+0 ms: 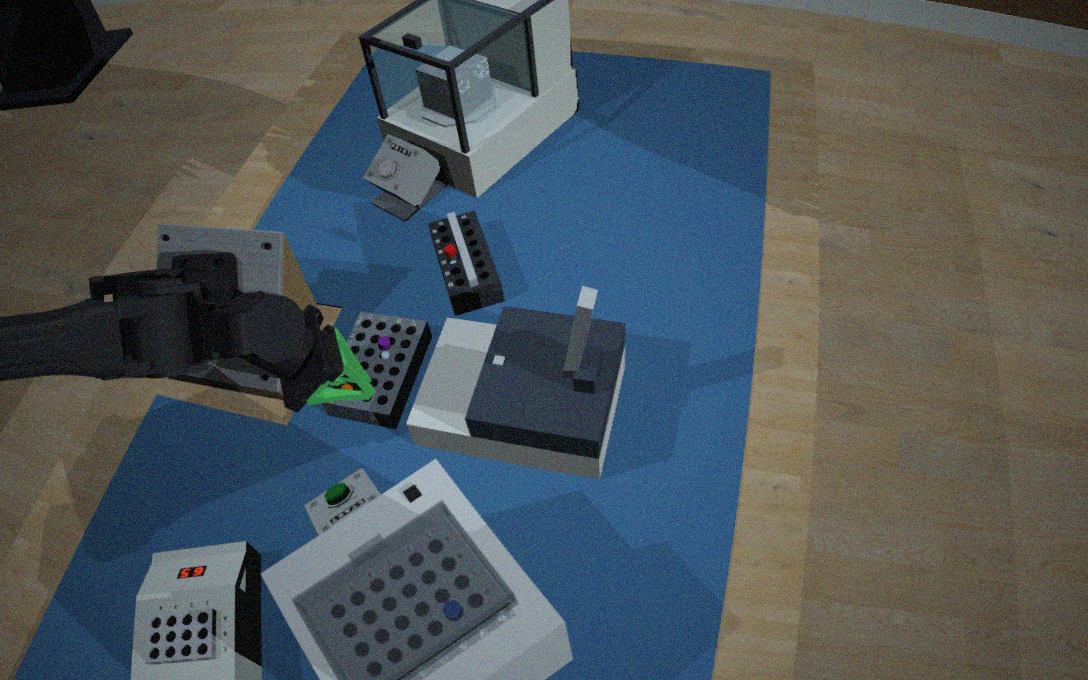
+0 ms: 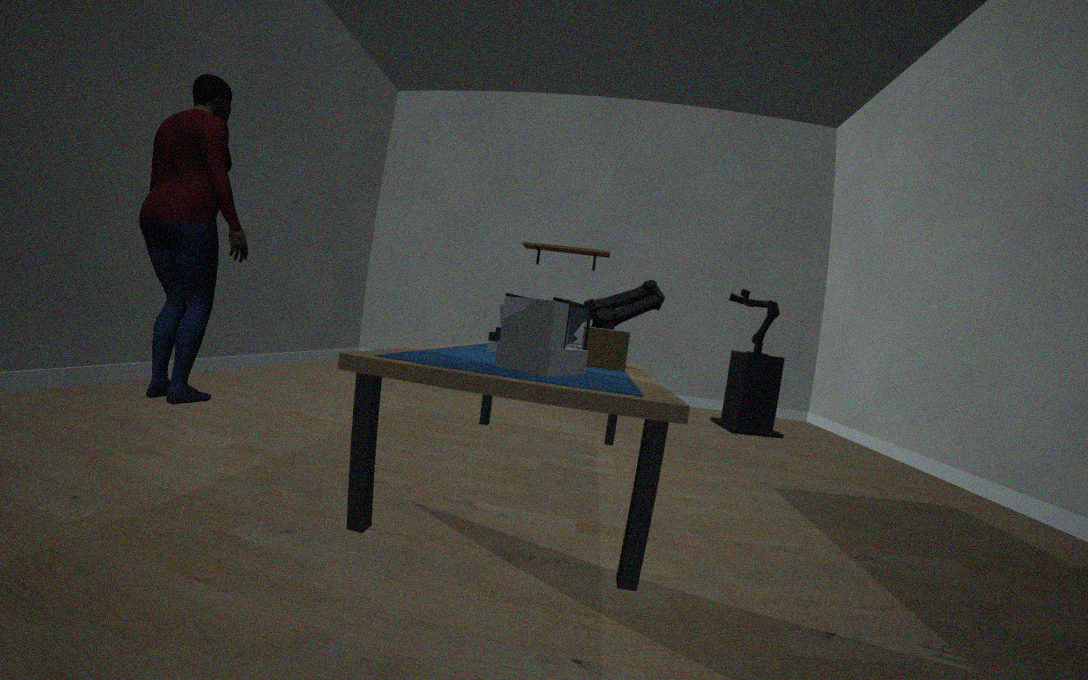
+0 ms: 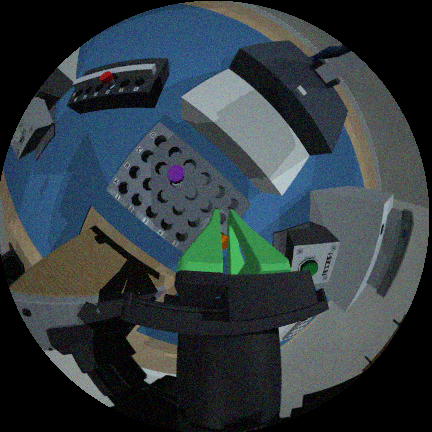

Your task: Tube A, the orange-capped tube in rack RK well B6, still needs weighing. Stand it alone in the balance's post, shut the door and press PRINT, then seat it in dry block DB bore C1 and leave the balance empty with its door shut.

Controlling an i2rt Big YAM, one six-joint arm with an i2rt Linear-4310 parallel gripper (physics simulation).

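Places are measured from the arm's base along level axes (x ahead, y left, z up), in centimetres.
Pixels of known places: gripper, between the fingertips: (image 1: 370, 390) (image 3: 222, 213); arm's base, origin of its link: (image 2: 605, 345) (image 3: 90, 332).
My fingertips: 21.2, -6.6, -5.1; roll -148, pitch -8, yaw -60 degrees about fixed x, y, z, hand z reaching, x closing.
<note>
For each thing: its middle in the pictures, then the offset to it from my fingertips, as dx, dy, dz. "spot": a spot on its surface instead.
- orange-capped tube, middle of its body: (image 3: 210, 233) (image 1: 351, 395) -2.3, -0.4, -0.5
- grey rack, middle of its body: (image 3: 177, 193) (image 1: 377, 368) -1.0, +4.4, -2.2
- balance, middle of its body: (image 1: 453, 86) (image 2: 553, 334) +0.6, +45.1, +7.4
- PRINT button, middle of its body: (image 1: 388, 169) -6.4, +32.8, +2.7
- white block with bores, middle of its body: (image 1: 196, 618) (image 3: 282, 321) -11.7, -27.8, -0.2
- purple-capped tube, middle of its body: (image 3: 175, 179) (image 1: 385, 354) +0.1, +5.3, -0.6
- black rack, a spot on its surface: (image 1: 479, 299) (image 3: 160, 81) spot: +8.9, +15.0, -2.1
- lidded device with an upright lever, a spot on its surface: (image 1: 581, 328) spot: +23.2, +0.1, +13.2
- large device, a spot on its surface: (image 1: 545, 633) spot: +23.3, -25.9, +9.8
- green button, middle of its body: (image 1: 338, 495) (image 3: 308, 267) +1.0, -13.7, +2.7
The orange-capped tube (image 1: 346, 388) (image 3: 224, 241) stands at the near end of the grey rack (image 1: 406, 375) (image 3: 116, 189). My gripper (image 1: 369, 392) (image 3: 222, 213) has its green fingers nearly together, one on each side of this tube, shut on it. The fingers hide the tube's body and its well, so I cannot tell whether it is raised. The balance (image 1: 521, 132) (image 2: 529, 332) is at the far end of the mat, with a glass case; its door's state is unclear. The PRINT button (image 1: 388, 167) is on a panel before it. A white block with bores (image 1: 192, 577), its display lit red, is at the bottom left.
A purple-capped tube (image 1: 384, 342) (image 3: 175, 173) stands in the same rack. A black rack (image 1: 479, 299) (image 3: 161, 82) holds a red-capped tube. A lidded device with an upright lever (image 1: 581, 328) stands beside the grey rack. A large device (image 1: 545, 633) holds a blue-capped tube, near a green button (image 1: 336, 492) (image 3: 309, 268).
</note>
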